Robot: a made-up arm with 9 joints. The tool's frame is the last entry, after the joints. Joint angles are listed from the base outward.
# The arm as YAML. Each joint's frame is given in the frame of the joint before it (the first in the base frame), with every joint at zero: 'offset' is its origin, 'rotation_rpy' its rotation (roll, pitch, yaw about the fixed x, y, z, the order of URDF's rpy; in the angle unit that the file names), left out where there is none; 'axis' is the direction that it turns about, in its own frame. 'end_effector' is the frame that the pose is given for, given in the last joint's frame.
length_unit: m
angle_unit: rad
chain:
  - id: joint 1
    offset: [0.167, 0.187, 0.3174]
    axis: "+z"
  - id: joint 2
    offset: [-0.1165, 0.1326, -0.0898]
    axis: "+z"
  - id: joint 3
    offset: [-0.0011, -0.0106, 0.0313]
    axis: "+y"
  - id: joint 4
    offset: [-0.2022, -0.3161, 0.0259]
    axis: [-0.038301, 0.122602, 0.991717]
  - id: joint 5
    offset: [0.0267, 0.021, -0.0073]
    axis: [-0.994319, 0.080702, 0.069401]
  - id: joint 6
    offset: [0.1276, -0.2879, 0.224]
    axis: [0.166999, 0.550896, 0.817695]
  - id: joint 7
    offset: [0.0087, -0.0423, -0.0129]
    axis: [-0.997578, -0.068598, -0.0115]
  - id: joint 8
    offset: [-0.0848, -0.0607, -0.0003]
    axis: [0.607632, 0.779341, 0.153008]
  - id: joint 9
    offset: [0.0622, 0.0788, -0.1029]
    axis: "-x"
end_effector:
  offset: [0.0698, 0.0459, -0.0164]
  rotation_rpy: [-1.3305, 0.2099, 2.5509]
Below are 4 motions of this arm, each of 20 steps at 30 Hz.
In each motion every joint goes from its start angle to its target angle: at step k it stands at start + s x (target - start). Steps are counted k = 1, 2, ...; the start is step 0. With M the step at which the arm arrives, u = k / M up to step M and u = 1 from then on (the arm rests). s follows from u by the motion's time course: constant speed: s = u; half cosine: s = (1 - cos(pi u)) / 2; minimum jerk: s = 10 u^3 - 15 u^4 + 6 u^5.
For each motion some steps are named. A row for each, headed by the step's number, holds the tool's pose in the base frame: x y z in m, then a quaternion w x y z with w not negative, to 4 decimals.
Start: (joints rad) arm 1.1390 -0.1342 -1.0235 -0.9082 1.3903 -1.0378 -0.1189 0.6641 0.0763
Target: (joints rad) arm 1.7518 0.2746 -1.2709 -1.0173 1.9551 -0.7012 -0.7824 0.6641 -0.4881
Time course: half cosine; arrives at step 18
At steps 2, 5, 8, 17, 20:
2: 0.2970 -0.3063 0.4336 0.1212 -0.6910 -0.5231 0.4839
5: 0.3537 -0.2419 0.4366 0.0558 -0.6132 -0.6217 0.4841
8: 0.4132 -0.1311 0.4398 0.0320 0.4580 0.7551 -0.4680
17: 0.4153 0.1304 0.4479 0.1416 -0.0348 0.9189 -0.3664
20: 0.4142 0.1333 0.4481 0.1419 -0.0417 0.9193 -0.3648

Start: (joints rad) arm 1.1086 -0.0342 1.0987 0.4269 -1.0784 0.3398 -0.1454 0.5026 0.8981
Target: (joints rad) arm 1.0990 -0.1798 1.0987 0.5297 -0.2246 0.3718 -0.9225 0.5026 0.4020
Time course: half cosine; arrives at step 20
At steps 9, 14, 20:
9: 0.3990 -0.1315 0.2948 0.1872 0.8151 -0.3469 0.4245
14: 0.4425 -0.0436 0.3340 0.2953 0.8345 -0.2799 0.3716
20: 0.4536 0.0096 0.3578 0.3571 0.8327 -0.2399 0.3487

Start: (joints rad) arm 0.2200 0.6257 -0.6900 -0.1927 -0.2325 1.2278 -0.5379 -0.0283 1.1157
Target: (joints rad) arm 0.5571 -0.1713 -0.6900 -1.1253 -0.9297 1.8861 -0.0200 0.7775 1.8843
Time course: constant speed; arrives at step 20
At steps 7, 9, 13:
7: 0.1805 -0.3507 0.0414 0.6988 0.0963 0.4740 -0.5270
9: 0.1393 -0.3645 -0.0048 0.7117 0.1489 0.4550 -0.5140
13: 0.0619 -0.3672 -0.0951 0.7296 0.2667 0.3917 -0.4932

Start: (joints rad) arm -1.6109 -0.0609 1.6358 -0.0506 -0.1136 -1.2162 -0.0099 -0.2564 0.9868
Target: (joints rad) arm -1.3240 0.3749 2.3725 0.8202 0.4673 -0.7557 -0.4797 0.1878 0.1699
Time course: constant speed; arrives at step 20
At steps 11, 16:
11: -0.1276 0.0861 0.0117 0.7789 0.2014 -0.2763 0.5257
16: 0.0384 0.1148 0.0030 0.7415 0.2687 -0.4864 0.3761

